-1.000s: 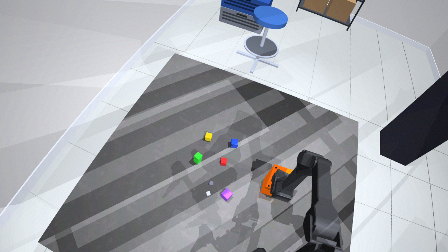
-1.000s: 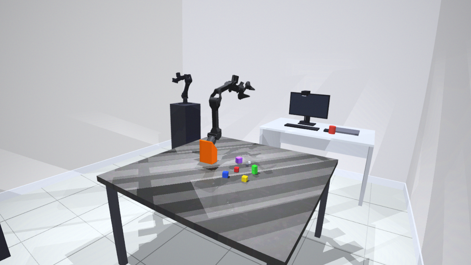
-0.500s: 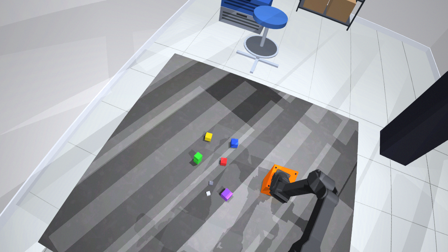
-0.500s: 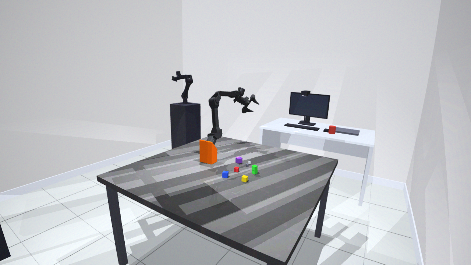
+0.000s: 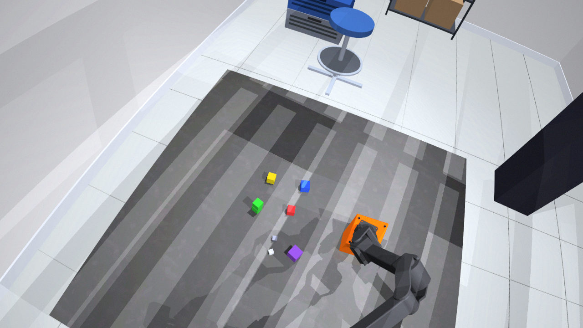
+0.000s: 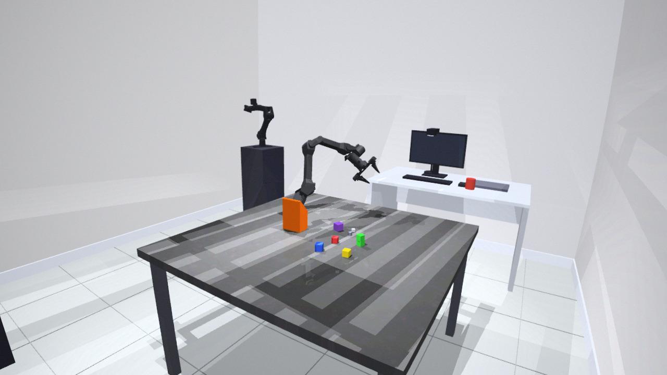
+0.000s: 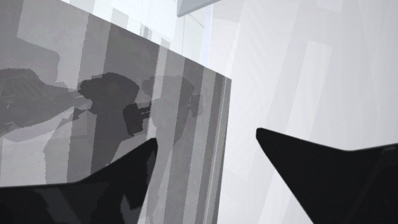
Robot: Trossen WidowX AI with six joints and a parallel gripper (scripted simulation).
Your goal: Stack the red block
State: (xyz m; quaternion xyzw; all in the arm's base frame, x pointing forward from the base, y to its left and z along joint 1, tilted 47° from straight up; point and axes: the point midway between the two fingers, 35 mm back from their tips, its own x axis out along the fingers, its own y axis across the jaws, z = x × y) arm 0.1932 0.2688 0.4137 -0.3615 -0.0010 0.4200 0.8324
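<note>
My gripper tip is 6 cm short of the red block, 52 cm to the left of it and 21 cm above it. From my gripper tip the other things lie so: purple block 2 cm behind, 37 cm to the right, 21 cm below; then yellow block 18 cm ahead, 61 cm to the right, 21 cm below; then blue block 5 cm ahead, 64 cm to the right, 21 cm below.
</note>
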